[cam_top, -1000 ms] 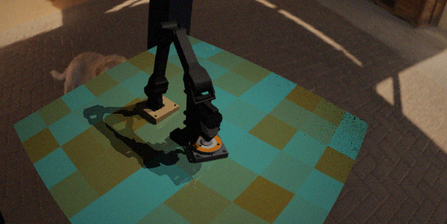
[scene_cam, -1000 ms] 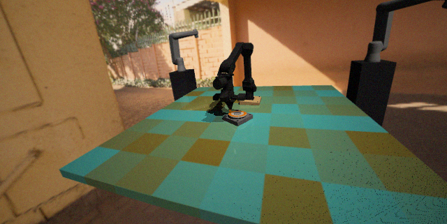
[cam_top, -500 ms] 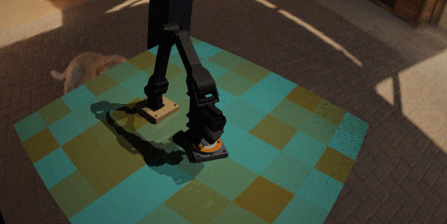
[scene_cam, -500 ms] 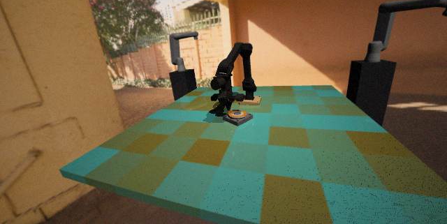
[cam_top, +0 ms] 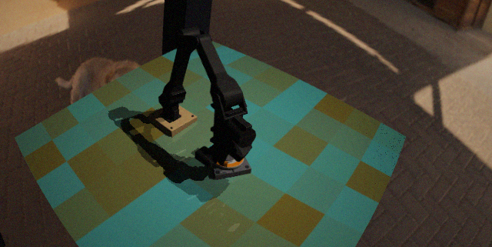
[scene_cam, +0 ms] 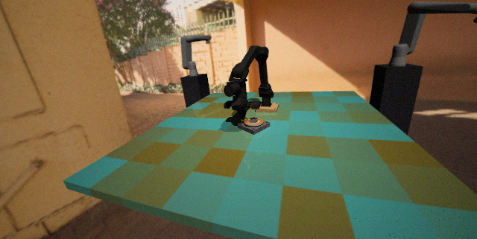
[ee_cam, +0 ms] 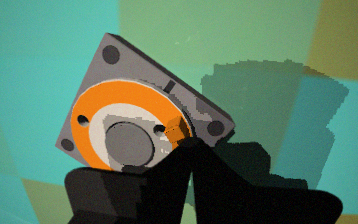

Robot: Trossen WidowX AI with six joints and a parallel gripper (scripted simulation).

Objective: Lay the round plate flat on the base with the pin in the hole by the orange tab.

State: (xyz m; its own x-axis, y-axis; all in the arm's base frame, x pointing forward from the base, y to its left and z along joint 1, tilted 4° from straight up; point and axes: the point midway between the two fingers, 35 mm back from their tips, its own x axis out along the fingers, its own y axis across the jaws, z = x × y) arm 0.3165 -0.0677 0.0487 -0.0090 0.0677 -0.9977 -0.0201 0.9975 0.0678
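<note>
The round plate lies 30 mm to the left of my gripper tip and 10 mm below it.
</note>
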